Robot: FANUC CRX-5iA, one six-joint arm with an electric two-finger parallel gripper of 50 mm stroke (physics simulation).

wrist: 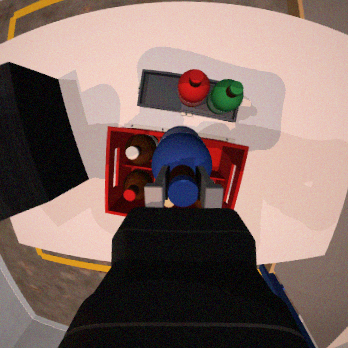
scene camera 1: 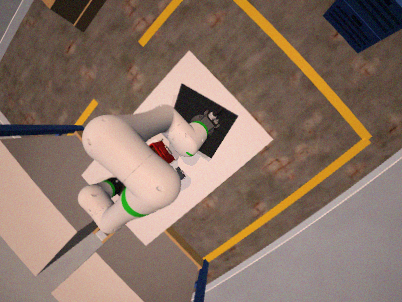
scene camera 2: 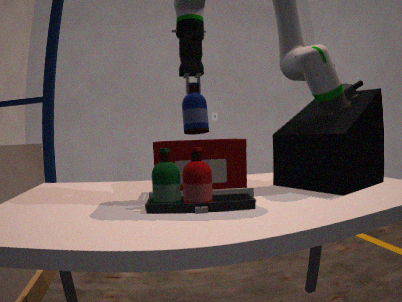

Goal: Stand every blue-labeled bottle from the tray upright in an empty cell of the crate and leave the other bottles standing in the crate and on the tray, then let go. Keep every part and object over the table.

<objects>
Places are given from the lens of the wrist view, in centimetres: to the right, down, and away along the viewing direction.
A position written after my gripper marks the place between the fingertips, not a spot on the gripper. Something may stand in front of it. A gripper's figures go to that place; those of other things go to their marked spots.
my gripper (wrist: 182, 175): 1, 0, 16
red bottle (wrist: 193, 85): 4, -18, 31
</objects>
